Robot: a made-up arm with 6 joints.
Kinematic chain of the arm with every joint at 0, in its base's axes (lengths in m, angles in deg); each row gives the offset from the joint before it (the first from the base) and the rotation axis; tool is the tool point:
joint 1: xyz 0 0 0.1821 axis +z
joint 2: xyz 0 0 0 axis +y
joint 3: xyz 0 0 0.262 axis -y
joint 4: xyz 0 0 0 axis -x
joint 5: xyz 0.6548 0 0 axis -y
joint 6: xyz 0 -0.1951 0 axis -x
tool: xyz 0 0 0
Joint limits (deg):
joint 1: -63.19..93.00
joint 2: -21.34..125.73
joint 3: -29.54..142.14
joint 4: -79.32..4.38
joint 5: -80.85..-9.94
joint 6: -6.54..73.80
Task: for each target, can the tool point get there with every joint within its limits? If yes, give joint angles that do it. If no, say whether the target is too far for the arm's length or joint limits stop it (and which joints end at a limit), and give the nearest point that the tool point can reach.
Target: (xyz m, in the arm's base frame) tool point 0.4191 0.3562 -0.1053
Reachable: yes | joints 55.30 26.04 -13.86 -43.37 -72.69 30.62
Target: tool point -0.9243 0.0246 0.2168
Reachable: no: joint limits stop it (at a limit: joint 2, joint 3, joint 4) | nearest point -0.7526 0.0200 0.5980 | short by 0.418 m
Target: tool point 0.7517 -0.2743 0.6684
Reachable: yes | joints -11.48 68.91 117.82 -52.34 -72.65 66.22
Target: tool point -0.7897 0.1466 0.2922
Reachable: no: joint limits stop it (at a limit: joint 2, joint 3, joint 4) | nearest point -0.7403 0.1374 0.5980 | short by 0.310 m
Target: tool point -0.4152 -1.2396 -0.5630
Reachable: no: too far | nearest point 0.1481 -0.7257 -0.3915 | short by 0.782 m
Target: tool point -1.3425 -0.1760 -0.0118
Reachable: no: too far | nearest point -0.7465 -0.0979 0.5980 | short by 0.856 m
